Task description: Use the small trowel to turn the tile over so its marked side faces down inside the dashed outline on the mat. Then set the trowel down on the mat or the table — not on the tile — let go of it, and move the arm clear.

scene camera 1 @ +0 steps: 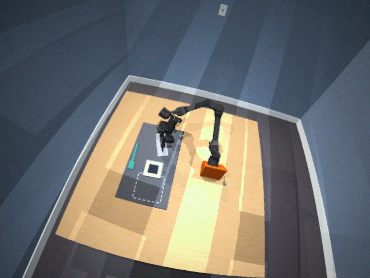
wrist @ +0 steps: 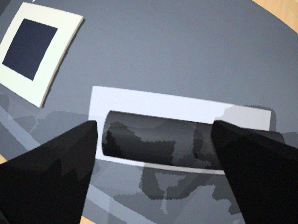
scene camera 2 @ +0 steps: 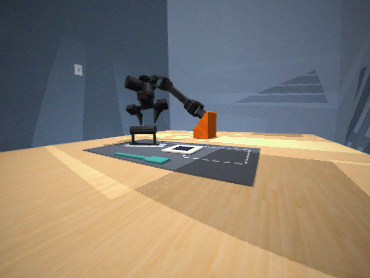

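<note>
There's a grey wedge-shaped block in view, and as for the gripper, it's open and holds nothing.
</note>
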